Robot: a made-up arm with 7 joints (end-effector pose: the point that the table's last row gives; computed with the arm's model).
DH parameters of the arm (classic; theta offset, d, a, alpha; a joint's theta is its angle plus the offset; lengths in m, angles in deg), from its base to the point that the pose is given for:
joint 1: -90 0.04 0.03 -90
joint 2: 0 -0.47 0.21 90
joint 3: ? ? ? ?
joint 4: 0 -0.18 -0.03 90
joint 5: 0 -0.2 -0.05 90
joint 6: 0 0.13 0.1 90
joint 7: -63.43 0 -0.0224 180
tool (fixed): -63.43 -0.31 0 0
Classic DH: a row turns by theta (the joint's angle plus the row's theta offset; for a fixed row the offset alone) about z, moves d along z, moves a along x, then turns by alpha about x.
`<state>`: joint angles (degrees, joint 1 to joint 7).
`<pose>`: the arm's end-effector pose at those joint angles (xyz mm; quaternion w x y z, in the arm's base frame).
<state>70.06 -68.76 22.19 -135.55 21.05 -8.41 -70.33</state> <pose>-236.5 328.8 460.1 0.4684 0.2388 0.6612 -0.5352</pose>
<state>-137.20 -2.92 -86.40 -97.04 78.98 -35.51 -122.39</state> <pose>-160.1 1279.1 316.2 0.6005 0.5350 0.4799 -0.3505</pose>
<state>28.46 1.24 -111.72 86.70 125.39 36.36 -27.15</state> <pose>-227.2 -326.4 134.3 0.5625 0.6122 -0.5289 0.1704</pose>
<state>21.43 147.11 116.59 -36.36 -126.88 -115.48 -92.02</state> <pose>-759.5 -431.7 100.1 0.8098 -0.3822 0.1729 -0.4103</pose>
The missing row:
joint 3: 90 0.09 0.29 -90
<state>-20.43 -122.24 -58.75 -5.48 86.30 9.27 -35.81</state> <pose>-287.5 99.4 797.3 0.4131 -0.6788 0.5510 0.2550</pose>
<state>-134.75 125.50 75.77 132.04 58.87 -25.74 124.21</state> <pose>16.7 234.8 -525.7 0.6401 -0.1296 0.1335 -0.7454</pose>
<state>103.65 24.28 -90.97 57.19 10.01 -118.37 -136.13</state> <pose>491.5 -740.8 274.4 0.1225 -0.8513 -0.4894 0.1441</pose>
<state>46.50 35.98 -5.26 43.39 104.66 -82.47 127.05</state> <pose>98.2 -552.2 -590.0 0.8441 -0.3093 -0.1142 0.4228</pose>
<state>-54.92 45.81 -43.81 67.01 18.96 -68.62 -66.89</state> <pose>-853.5 501.9 -109.5 0.2060 0.9067 -0.0336 0.3664</pose>
